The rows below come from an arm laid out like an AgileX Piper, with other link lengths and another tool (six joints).
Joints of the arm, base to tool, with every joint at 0 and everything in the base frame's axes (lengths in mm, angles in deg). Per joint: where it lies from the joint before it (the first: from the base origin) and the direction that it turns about. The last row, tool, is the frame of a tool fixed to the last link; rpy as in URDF.
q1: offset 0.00 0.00 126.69 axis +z
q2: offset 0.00 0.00 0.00 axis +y
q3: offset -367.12 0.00 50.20 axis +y
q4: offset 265.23 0.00 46.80 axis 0.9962 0 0.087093
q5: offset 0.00 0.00 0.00 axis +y
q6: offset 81.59 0.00 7.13 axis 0.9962 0 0.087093
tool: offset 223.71 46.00 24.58 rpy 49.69 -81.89 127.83
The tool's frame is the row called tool.
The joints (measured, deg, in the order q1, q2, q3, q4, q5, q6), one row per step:
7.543 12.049 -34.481 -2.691 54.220 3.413
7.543 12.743 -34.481 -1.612 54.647 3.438
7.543 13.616 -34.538 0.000 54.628 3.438
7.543 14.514 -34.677 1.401 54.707 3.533
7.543 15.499 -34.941 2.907 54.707 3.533
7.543 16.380 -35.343 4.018 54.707 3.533
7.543 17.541 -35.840 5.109 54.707 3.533
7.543 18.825 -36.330 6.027 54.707 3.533
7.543 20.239 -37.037 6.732 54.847 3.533
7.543 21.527 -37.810 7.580 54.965 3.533
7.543 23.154 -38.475 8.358 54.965 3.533
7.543 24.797 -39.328 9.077 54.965 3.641
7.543 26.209 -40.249 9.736 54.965 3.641
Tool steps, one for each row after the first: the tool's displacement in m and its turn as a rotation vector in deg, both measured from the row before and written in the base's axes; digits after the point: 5 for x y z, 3 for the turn. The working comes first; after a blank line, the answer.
Tool pose at each row, in the base's axes (x y z in m, rotation vector in deg; the steps are taken from these numbers as rounded here):
0.15122 0.05441 0.26379 150.748 12.403 93.533
0.15095 0.05901 0.26046 152.587 12.440 92.522
0.15158 0.06609 0.25970 -153.870 -12.380 -91.700
0.15220 0.07221 0.25918 -153.402 -12.048 -89.769
0.15307 0.07880 0.26004 -152.767 -11.788 -87.975
0.15413 0.08368 0.26212 -152.247 -11.577 -86.730
0.15594 0.08856 0.26426 -151.883 -11.363 -85.262
0.15828 0.09276 0.26581 -151.752 -11.173 -83.726
0.16096 0.09614 0.26796 -151.822 -11.040 -82.242
0.16340 0.10008 0.27130 -151.600 -10.859 -80.966
0.16716 0.10384 0.27305 -151.678 -10.656 -79.304
0.17137 0.10737 0.27627 -151.638 -10.310 -77.864
0.17522 0.11062 0.28058 -151.448 -10.122 -76.887

-0.00027 0.00460 -0.00333 0.835 1.240 0.466
0.00063 0.00708 -0.00076 1.328 0.980 0.716
0.00062 0.00612 -0.00052 1.225 1.008 0.558
0.00087 0.00659 0.00086 1.260 0.895 0.632
0.00106 0.00488 0.00208 0.942 0.608 0.456
0.00181 0.00488 0.00214 0.904 0.789 0.437
0.00234 0.00420 0.00155 0.734 0.898 0.358
0.00268 0.00338 0.00215 0.530 0.924 0.280
0.00244 0.00394 0.00334 0.694 0.729 0.325
0.00376 0.00376 0.00175 0.594 1.050 0.276
0.00421 0.00353 0.00322 0.652 0.897 0.185
0.00385 0.00325 0.00431 0.552 0.568 0.218

